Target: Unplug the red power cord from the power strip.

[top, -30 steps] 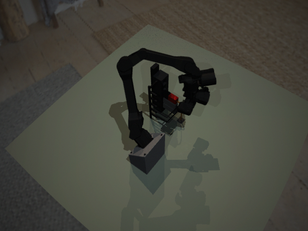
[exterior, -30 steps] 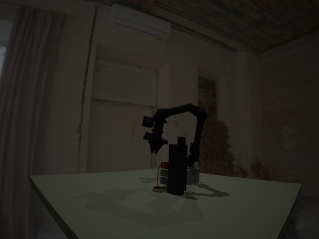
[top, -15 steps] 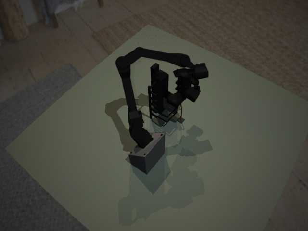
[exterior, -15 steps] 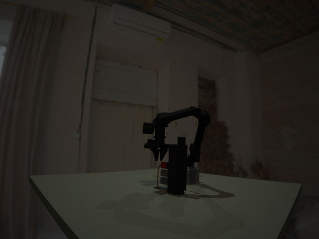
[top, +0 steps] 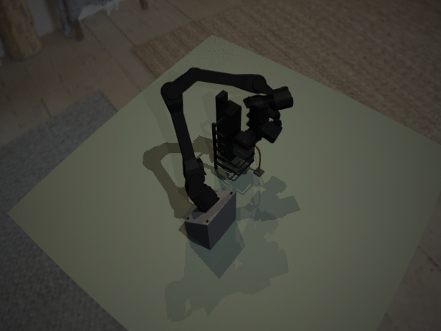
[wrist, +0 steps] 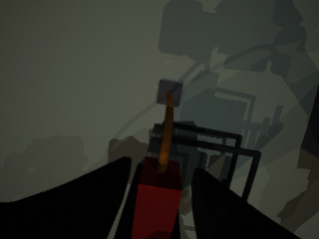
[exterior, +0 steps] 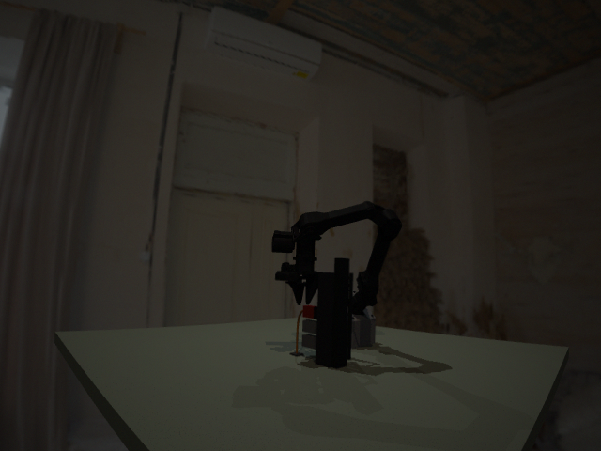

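My gripper tip is 1 cm past the red plug, 5 cm to the right of it and 1 cm above it. From my gripper tip the other things lie so: dark anchor block: 2 cm to the right, 15 cm below; black post: 1 cm behind, 15 cm to the left, 1 cm below.
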